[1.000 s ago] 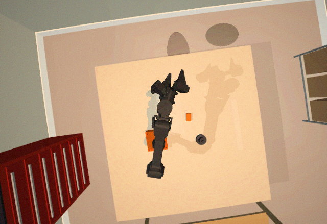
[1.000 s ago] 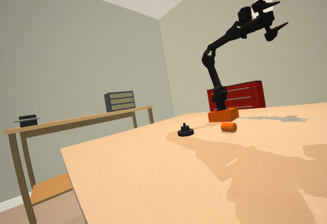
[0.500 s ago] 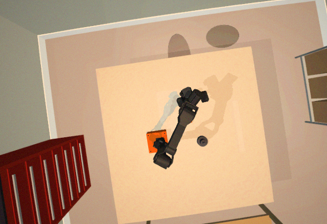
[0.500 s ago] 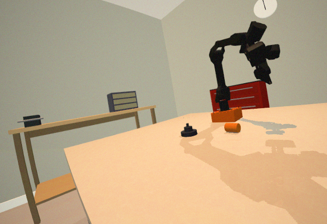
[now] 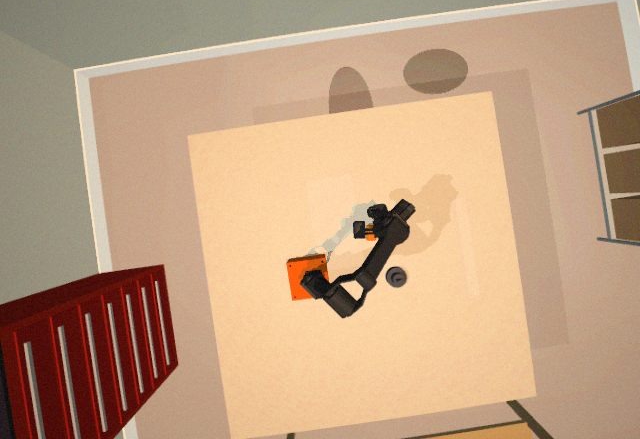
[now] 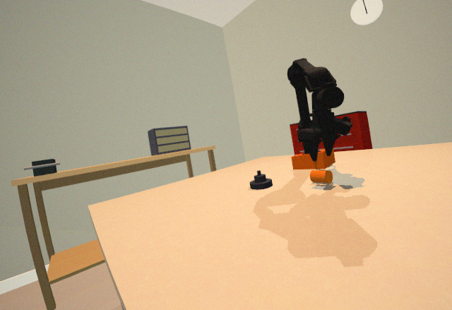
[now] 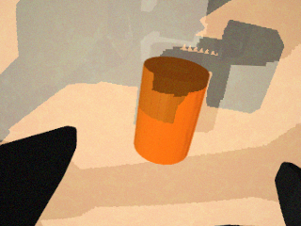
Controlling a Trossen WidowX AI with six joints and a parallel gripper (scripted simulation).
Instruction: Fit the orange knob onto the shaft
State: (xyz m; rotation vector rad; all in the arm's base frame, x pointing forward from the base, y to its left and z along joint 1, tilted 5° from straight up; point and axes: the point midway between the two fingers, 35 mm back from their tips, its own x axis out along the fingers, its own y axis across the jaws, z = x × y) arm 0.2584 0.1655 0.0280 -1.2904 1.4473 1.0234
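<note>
Now: the orange knob 1 cm behind my gripper tip, 1 cm to the right of it and 6 cm below it. From my gripper tip the other things lie so: dark round pedestal (8 cm ahead, 21 cm to the right, 5 cm below).
</note>
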